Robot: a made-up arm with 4 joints.
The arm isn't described. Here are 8 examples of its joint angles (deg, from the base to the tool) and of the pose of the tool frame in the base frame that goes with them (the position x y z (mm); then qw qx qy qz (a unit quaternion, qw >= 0)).
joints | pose
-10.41 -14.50 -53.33 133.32 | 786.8 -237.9 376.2 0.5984 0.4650 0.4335 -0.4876
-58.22 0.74 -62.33 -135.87 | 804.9 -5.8 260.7 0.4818 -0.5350 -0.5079 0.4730
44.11 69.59 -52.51 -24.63 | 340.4 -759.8 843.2 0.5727 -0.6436 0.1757 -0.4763
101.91 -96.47 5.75 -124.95 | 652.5 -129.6 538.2 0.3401 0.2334 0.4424 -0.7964
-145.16 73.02 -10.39 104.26 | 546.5 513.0 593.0 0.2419 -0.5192 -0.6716 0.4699
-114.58 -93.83 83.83 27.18 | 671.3 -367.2 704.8 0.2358 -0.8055 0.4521 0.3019
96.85 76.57 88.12 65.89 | 425.8 213.5 1156.3 0.1185 -0.4152 -0.8388 0.3318
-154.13 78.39 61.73 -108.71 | 315.4 158.1 353.6 0.8404 -0.3816 0.3487 0.1628
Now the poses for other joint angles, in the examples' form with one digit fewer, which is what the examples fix.
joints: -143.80 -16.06 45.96 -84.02
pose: 857 65 403 0.781 0.063 0.036 -0.620
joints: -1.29 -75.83 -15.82 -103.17
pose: 833 54 660 0.114 -0.520 -0.755 0.383
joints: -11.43 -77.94 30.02 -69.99
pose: 839 -20 908 0.469 -0.255 -0.844 0.045
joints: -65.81 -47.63 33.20 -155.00
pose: 832 -300 802 0.299 -0.769 -0.407 -0.392
